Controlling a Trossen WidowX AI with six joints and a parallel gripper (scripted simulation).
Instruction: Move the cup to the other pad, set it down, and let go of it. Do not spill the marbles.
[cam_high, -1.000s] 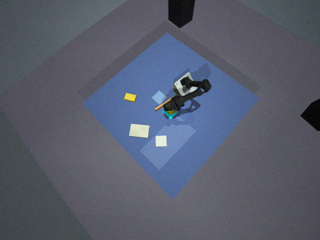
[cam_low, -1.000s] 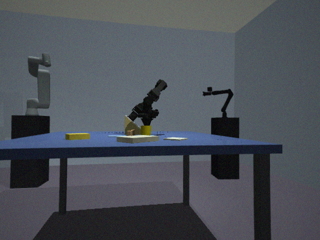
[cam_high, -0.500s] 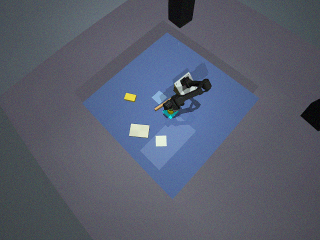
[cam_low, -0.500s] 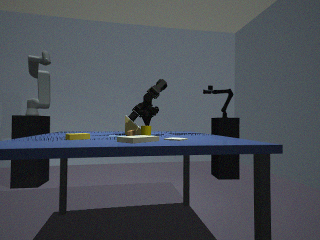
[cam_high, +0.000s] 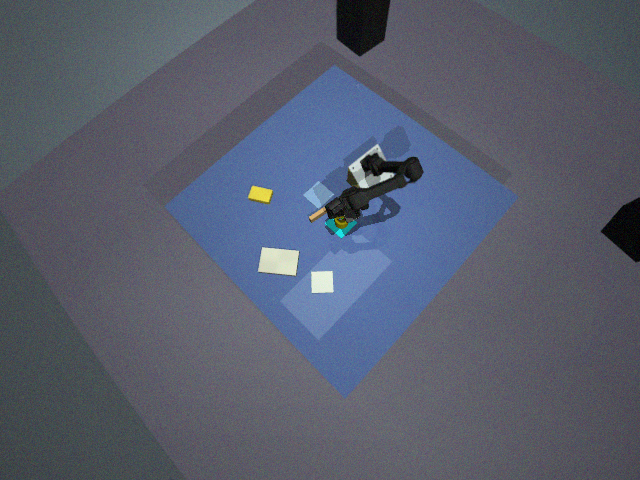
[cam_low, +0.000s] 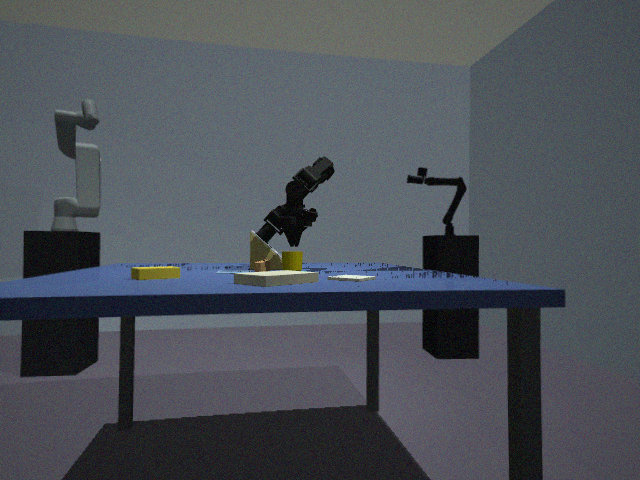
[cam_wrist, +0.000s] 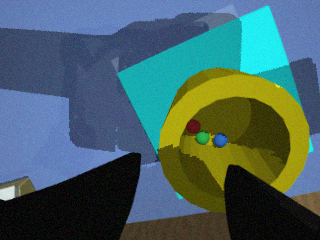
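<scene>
The yellow cup lies 50 mm below my gripper tip, 20 mm ahead of it and 10 mm to the right of it. Round my gripper tip: orange stick: 110 mm to the right, 80 mm below, 20 mm ahead; light blue pad: 200 mm to the right, 100 mm below, 10 mm ahead; cyan pad: 100 mm below, 20 mm ahead, 10 mm to the right.
</scene>
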